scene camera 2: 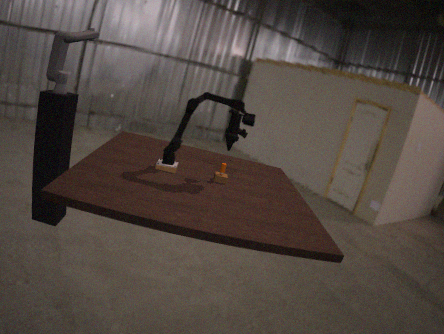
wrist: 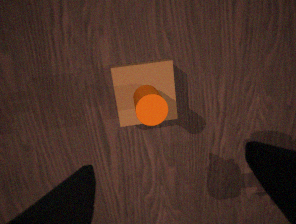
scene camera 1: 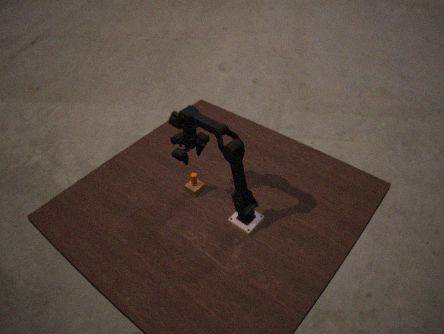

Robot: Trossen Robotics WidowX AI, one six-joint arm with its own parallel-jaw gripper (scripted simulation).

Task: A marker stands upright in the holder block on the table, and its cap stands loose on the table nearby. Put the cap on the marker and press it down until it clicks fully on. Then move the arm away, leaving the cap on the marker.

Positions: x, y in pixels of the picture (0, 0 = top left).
Scene:
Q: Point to an orange cap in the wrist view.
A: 151, 109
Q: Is my gripper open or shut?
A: Open.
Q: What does my gripper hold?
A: Nothing.

